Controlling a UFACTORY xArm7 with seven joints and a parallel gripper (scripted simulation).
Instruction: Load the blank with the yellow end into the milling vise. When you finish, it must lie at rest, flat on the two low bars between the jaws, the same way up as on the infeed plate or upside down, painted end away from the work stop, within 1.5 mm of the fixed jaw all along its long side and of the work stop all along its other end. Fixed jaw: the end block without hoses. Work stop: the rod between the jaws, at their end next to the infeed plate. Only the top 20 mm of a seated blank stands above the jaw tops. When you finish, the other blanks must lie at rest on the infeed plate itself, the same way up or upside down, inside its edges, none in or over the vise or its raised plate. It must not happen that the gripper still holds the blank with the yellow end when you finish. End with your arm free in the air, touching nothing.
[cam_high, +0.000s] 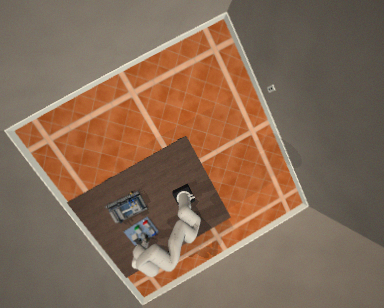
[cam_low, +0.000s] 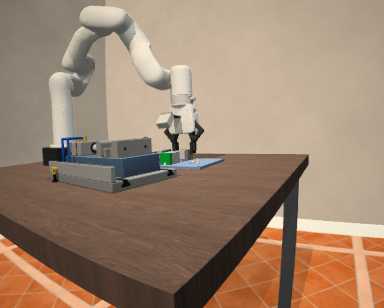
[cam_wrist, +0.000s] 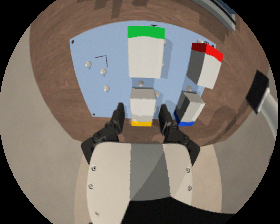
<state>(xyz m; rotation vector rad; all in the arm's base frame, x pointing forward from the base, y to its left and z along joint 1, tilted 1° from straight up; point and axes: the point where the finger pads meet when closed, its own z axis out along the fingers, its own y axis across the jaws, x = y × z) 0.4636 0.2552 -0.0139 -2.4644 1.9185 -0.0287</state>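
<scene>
Right now my hand is 2 cm above the yellow-ended blank. The rest, counted from my hand: blue infeed plate (1 cm ahead, 4 cm to the right, 4 cm below); then blue-ended blank (9 cm behind, 2 cm to the right, 2 cm below); then green-ended blank (2 cm ahead, 9 cm to the right, 2 cm below).
</scene>
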